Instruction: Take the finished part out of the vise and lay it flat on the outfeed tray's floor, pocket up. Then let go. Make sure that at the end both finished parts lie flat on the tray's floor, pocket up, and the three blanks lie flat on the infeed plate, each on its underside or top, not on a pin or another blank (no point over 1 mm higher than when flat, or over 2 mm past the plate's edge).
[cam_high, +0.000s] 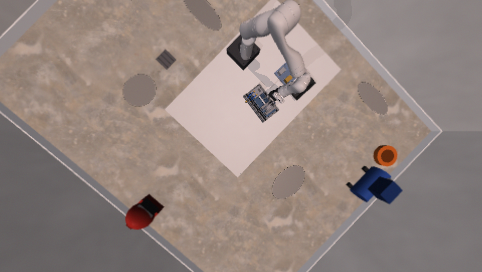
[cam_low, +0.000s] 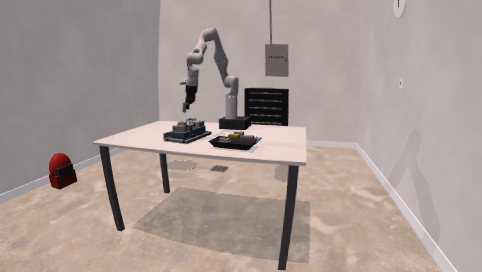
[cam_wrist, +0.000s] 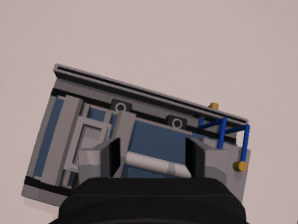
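Right now the screw rod is 3 cm behind my hand and 12 cm below it. Also, from my hand: orange block: 3 cm behind, 32 cm to the left, 17 cm below; blue plate: 7 cm behind, 37 cm to the left, 19 cm below; vise: 2 cm behind, 16 cm below.
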